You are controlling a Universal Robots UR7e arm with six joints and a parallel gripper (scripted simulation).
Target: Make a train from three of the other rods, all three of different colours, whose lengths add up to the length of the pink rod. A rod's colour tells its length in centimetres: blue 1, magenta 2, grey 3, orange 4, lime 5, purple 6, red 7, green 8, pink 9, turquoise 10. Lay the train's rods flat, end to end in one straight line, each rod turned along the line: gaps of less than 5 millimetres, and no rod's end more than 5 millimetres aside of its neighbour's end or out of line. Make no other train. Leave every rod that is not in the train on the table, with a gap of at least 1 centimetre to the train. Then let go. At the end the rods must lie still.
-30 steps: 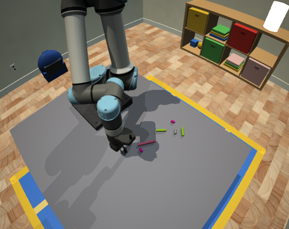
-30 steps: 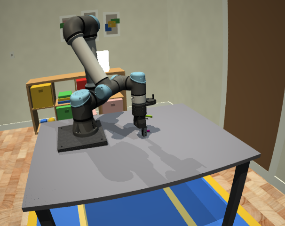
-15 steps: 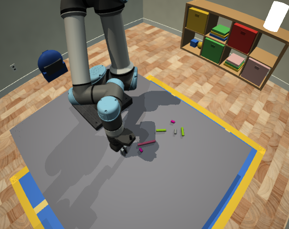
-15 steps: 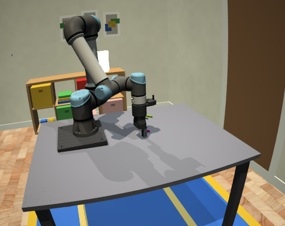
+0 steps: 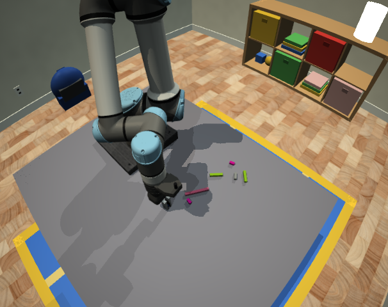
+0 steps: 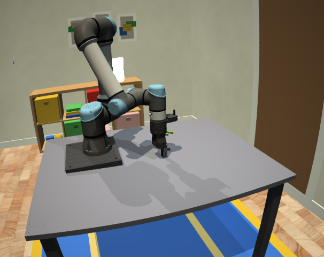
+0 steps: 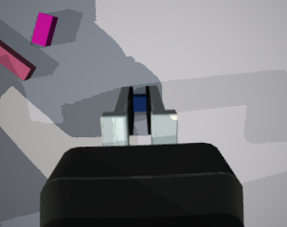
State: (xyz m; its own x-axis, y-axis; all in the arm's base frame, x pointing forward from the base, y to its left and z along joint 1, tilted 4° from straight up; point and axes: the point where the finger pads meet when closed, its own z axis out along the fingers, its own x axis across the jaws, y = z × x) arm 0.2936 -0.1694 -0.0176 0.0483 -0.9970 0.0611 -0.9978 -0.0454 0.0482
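My gripper is now 10 mm above the blue rod. From my hand the other things lie so: lime rod 280 mm to the left, 160 mm ahead, 10 mm below; pink rod 110 mm to the left, 50 mm ahead, 10 mm below; grey rod 260 mm to the left, 130 mm ahead, 10 mm below.
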